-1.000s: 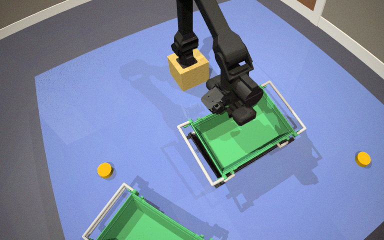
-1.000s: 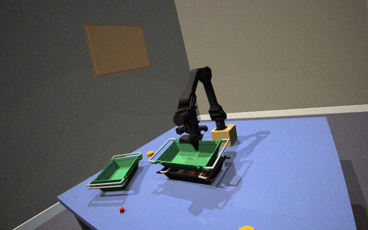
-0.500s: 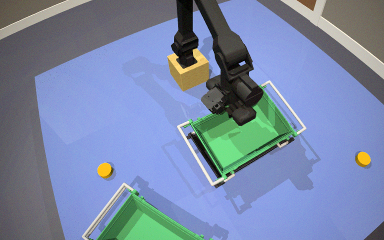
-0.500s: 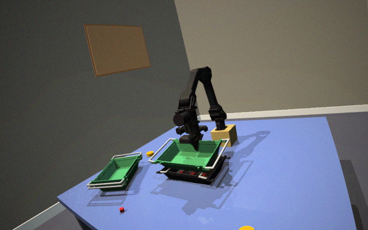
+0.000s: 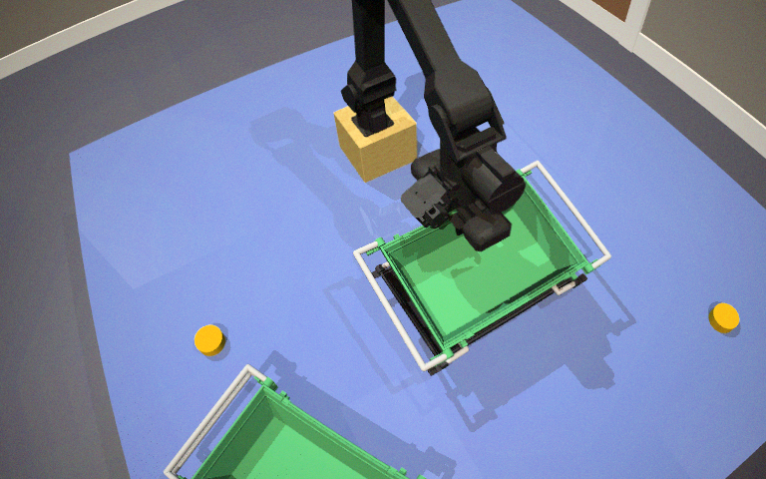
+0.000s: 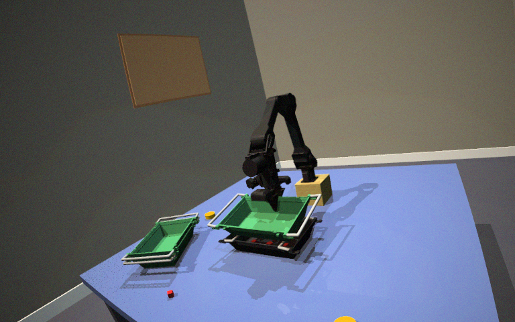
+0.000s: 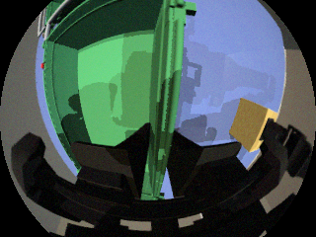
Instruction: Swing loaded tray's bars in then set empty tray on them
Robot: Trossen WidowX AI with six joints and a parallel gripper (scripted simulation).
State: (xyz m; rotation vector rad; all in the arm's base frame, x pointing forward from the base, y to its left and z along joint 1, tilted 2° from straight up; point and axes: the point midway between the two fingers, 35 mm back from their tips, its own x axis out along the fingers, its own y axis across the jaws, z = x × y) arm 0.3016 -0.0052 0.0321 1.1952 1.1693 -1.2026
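The green tray is 8 cm ahead of my gripper tip and 2 cm above it. Round my gripper tip: red block 42 cm ahead, 15 cm to the right, 10 cm below.
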